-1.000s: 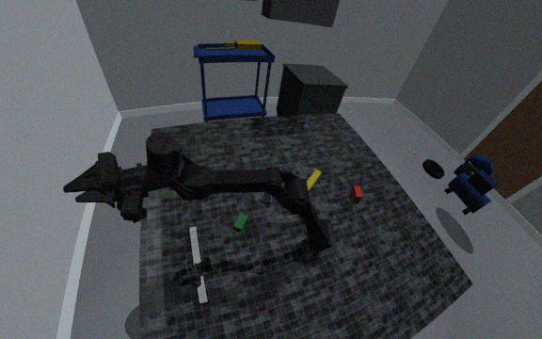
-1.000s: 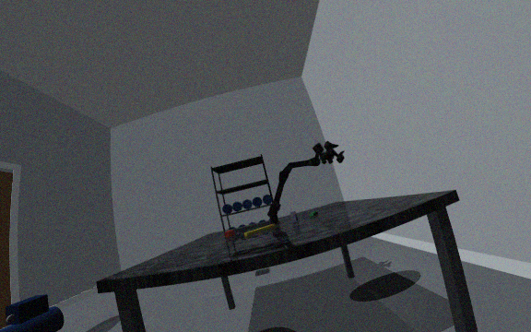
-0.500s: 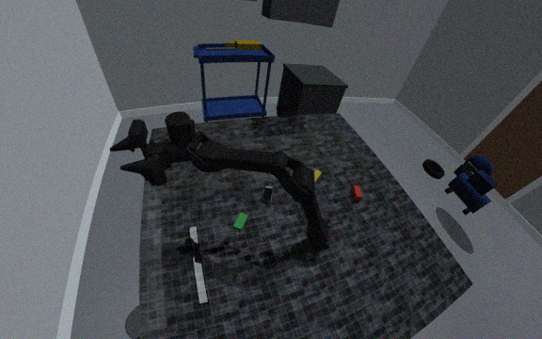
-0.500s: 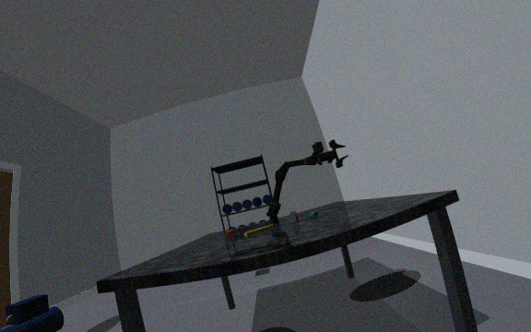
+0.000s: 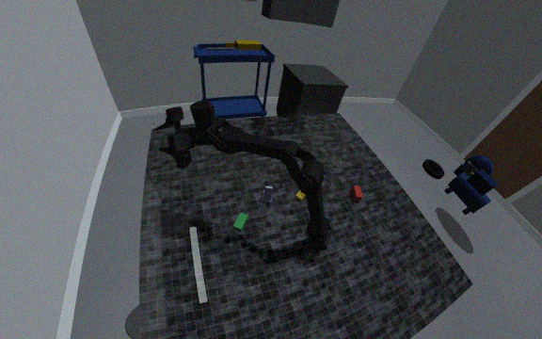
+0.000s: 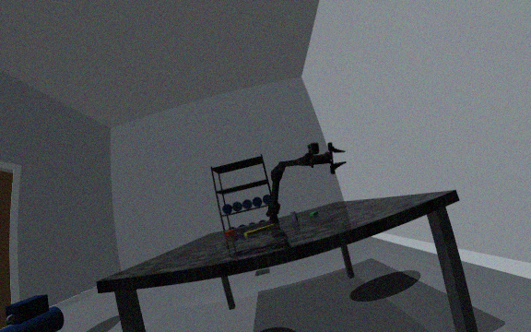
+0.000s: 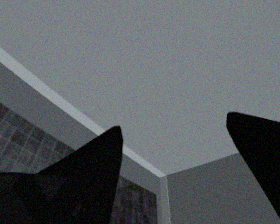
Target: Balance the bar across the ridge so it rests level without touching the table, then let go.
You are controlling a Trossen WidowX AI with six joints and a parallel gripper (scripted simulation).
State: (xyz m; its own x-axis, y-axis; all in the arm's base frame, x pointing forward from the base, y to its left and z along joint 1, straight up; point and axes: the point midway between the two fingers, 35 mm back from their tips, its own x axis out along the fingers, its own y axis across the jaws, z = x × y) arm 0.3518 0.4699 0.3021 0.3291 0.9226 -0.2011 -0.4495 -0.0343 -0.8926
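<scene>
The yellow bar lies 9 cm behind my gripper tip, 60 cm to the right of it and 29 cm below it. Also, from my gripper tip: green block: 20 cm behind, 24 cm to the right, 29 cm below; then red block: 20 cm behind, 81 cm to the right, 28 cm below.
</scene>
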